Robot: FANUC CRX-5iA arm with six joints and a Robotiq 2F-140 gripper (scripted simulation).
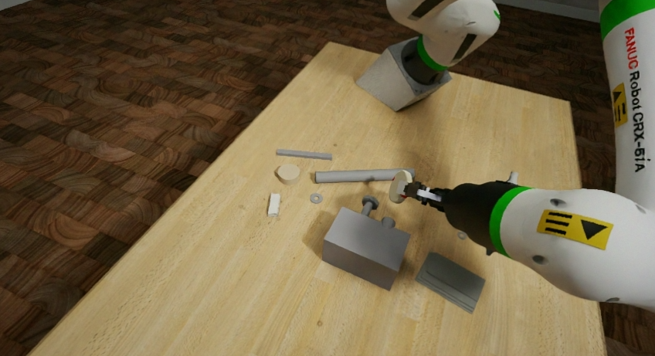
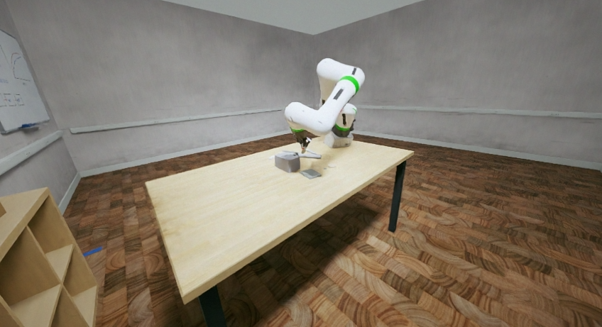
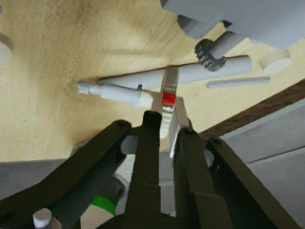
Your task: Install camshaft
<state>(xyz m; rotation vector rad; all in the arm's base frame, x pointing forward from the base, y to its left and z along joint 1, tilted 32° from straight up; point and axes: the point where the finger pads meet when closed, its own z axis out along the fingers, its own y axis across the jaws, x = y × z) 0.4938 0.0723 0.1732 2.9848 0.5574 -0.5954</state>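
My hand is 70 mm to the left of the small crank gear, 70 mm above it and 10 mm short of it. Round my hand: grey plate 140 mm to the left, 130 mm below, 60 mm ahead; then long grey rod 130 mm to the right, 120 mm below, 100 mm behind; then tan disc 140 mm to the left, 130 mm below, 120 mm behind.
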